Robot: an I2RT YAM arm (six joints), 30 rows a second.
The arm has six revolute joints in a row. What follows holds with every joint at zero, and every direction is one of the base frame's.
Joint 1 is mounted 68 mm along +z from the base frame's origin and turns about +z.
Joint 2 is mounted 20 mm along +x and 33.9 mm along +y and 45.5 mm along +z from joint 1 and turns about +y.
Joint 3 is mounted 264 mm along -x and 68.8 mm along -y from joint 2 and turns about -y.
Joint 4 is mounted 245 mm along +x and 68.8 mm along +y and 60 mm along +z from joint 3 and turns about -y.
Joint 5 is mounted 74 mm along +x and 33.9 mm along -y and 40.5 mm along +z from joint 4 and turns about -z.
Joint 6 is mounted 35.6 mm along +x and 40.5 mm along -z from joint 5 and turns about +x.
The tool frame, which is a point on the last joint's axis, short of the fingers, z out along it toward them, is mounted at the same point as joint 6; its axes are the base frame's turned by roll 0, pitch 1.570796 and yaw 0 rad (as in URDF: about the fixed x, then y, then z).
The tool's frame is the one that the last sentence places.
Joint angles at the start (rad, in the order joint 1, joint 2, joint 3, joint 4, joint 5, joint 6):
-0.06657, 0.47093, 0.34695, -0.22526, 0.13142, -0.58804
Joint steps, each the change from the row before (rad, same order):
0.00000, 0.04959, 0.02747, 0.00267, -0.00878, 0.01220
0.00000, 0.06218, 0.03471, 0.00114, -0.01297, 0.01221
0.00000, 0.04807, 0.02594, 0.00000, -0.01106, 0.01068
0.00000, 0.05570, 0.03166, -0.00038, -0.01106, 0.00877
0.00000, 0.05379, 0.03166, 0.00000, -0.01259, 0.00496
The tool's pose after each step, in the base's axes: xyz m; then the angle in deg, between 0 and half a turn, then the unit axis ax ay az. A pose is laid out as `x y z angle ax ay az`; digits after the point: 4 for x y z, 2 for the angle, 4 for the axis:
0.1435 -0.0139 0.2291 117.39 -0.2034 0.9426 -0.2647
0.1516 -0.0140 0.2335 118.36 -0.2037 0.9465 -0.2503
0.1582 -0.0141 0.2361 119.18 -0.2035 0.9497 -0.2381
0.1664 -0.0142 0.2392 120.17 -0.2041 0.9525 -0.2261
0.1747 -0.0143 0.2422 121.07 -0.2066 0.9545 -0.2149

